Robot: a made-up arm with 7 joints. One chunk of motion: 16 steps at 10 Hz.
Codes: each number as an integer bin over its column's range. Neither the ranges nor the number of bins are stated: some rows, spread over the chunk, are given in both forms.
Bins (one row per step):
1: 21 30 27 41 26 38 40
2: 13 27 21 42 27 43 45
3: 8 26 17 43 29 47 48
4: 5 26 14 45 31 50 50
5: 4 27 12 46 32 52 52
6: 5 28 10 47 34 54 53
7: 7 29 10 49 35 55 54
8: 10 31 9 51 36 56 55
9: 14 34 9 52 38 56 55
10: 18 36 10 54 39 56 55
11: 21 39 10 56 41 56 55
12: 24 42 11 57 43 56 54
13: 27 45 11 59 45 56 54
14: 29 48 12 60 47 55 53
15: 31 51 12 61 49 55 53
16: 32 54 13 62 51 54 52
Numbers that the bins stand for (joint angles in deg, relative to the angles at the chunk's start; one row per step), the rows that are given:
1: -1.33 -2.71 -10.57 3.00 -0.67 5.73 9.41
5: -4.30 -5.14 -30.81 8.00 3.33 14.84 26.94
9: -2.56 0.52 -34.86 14.00 7.33 17.44 31.32
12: -0.81 7.00 -32.16 19.00 10.67 17.44 29.86
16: 0.59 16.71 -29.46 24.00 16.00 16.14 26.94
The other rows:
2: -2.73 -5.14 -18.67 4.00 0.00 8.98 16.71
3: -3.60 -5.95 -24.06 5.00 1.33 11.59 21.10
4: -4.13 -5.95 -28.11 7.00 2.67 13.54 24.02
6: -4.13 -4.33 -33.51 9.00 4.67 16.14 28.40
7: -3.78 -3.52 -33.51 11.00 5.33 16.79 29.86
8: -3.25 -1.90 -34.86 13.00 6.00 17.44 31.32
10: -1.86 2.14 -33.51 16.00 8.00 17.44 31.32
11: -1.33 4.57 -33.51 18.00 9.33 17.44 31.32
13: -0.29 9.43 -32.16 21.00 12.00 17.44 29.86
14: 0.06 11.86 -30.81 22.00 13.33 16.79 28.40
15: 0.41 14.29 -30.81 23.00 14.67 16.79 28.40

